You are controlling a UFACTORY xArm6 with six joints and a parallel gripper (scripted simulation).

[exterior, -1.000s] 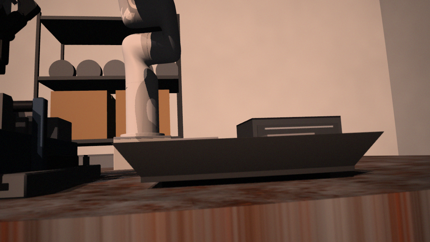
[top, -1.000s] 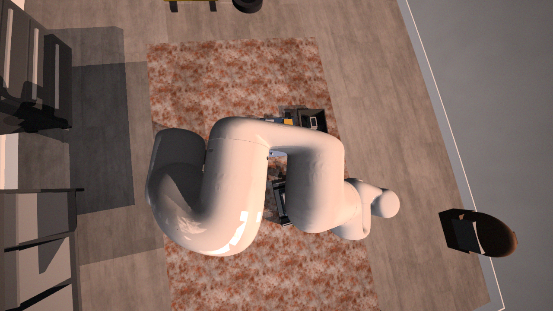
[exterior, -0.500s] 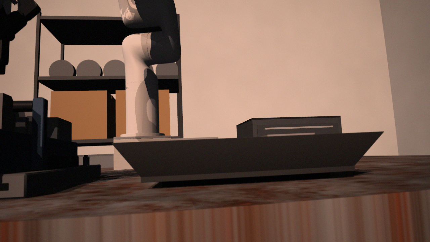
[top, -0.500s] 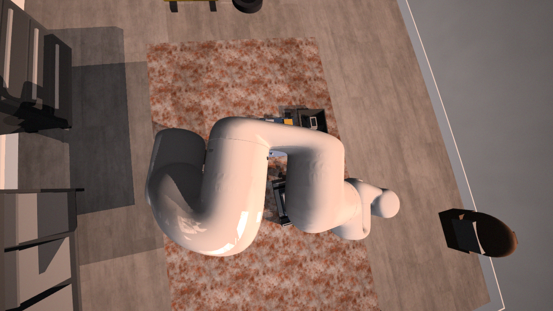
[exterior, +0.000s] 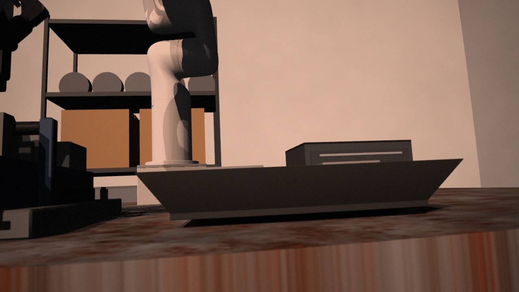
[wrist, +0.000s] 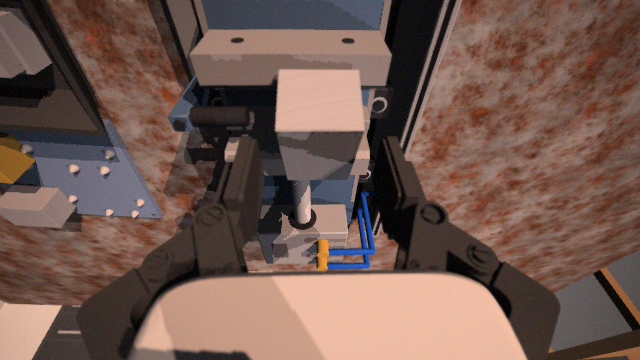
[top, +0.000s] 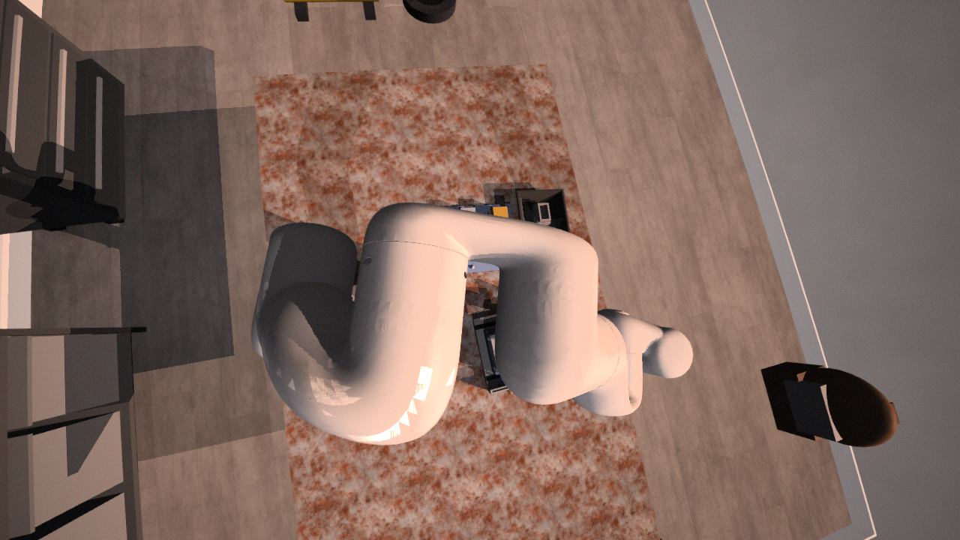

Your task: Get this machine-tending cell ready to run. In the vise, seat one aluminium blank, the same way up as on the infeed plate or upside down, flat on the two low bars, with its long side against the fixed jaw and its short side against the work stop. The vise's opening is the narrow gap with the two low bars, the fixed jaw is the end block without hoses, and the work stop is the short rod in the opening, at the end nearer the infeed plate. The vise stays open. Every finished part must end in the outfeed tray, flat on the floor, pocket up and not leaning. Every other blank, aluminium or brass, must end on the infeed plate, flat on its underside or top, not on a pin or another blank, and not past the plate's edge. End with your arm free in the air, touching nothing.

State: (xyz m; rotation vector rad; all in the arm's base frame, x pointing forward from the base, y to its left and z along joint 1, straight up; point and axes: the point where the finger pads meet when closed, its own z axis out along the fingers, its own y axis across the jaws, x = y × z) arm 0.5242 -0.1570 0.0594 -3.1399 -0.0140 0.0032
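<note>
Right now the vise piston rod is 9 cm behind my hand, 1 cm to the left of it and 7 cm below it. The rest, counted from my hand: vise body 7 cm behind, 1 cm to the left, 10 cm below; brass blank 9 cm behind, 36 cm to the left, 12 cm below.
</note>
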